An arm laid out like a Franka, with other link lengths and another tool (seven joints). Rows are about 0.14 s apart.
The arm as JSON. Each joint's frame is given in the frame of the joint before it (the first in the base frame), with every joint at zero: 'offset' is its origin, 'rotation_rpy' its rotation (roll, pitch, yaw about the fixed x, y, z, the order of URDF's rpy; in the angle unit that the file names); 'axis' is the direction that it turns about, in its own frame. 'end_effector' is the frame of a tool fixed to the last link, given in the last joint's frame.
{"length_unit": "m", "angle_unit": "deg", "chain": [
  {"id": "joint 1", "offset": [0.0, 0.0, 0.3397], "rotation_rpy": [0.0, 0.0, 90.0], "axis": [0.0, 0.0, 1.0]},
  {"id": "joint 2", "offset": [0.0, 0.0, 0.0], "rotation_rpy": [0.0, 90.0, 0.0], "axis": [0.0, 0.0, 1.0]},
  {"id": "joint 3", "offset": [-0.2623, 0.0, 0.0], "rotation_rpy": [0.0, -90.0, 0.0], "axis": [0.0, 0.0, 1.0]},
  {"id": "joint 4", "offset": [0.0, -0.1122, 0.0], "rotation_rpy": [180.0, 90.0, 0.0], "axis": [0.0, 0.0, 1.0]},
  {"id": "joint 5", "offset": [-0.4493, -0.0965, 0.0], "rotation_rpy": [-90.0, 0.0, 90.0], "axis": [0.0, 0.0, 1.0]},
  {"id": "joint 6", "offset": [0.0, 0.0, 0.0], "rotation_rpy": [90.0, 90.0, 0.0], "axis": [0.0, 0.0, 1.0]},
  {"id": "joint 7", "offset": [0.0, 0.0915, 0.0], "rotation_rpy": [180.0, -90.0, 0.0], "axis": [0.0, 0.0, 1.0]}
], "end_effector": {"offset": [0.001, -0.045, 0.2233], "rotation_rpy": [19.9, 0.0, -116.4]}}
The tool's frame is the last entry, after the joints.
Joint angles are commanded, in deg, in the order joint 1, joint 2, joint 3, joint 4, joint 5, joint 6, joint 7. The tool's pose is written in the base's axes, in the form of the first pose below.
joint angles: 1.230 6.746 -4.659 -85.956 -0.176 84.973 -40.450
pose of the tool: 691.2 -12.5 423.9 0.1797 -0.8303 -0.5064 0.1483
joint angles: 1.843 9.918 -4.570 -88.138 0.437 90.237 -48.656
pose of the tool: 705.5 2.6 373.7 0.1788 -0.7865 -0.5703 0.1557
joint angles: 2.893 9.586 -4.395 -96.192 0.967 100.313 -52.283
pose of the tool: 711.8 20.1 317.1 0.1665 -0.7645 -0.6063 0.1420
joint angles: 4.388 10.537 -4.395 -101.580 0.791 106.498 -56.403
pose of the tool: 705.8 39.2 263.9 0.1611 -0.7338 -0.6427 0.1502
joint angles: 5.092 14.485 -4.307 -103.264 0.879 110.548 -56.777
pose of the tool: 704.6 48.5 205.9 0.1672 -0.7256 -0.6473 0.1629
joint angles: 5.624 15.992 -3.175 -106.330 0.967 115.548 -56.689
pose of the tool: 699.3 68.4 167.0 0.1643 -0.7176 -0.6574 0.1611
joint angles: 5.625 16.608 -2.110 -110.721 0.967 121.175 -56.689
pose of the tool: 687.4 80.4 128.9 0.1611 -0.7125 -0.6646 0.1573
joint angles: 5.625 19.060 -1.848 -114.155 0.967 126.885 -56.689
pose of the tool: 673.4 81.9 79.0 0.1614 -0.7112 -0.6655 0.1591
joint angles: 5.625 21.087 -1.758 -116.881 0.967 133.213 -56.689
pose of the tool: 666.2 81.7 42.8 0.1521 -0.7130 -0.6679 0.1493
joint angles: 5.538 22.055 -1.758 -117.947 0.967 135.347 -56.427
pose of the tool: 660.5 79.8 26.5 0.1516 -0.7154 -0.6657 0.1486
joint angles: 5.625 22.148 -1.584 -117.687 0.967 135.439 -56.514
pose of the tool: 662.3 83.2 27.7 0.1502 -0.7136 -0.6683 0.1469
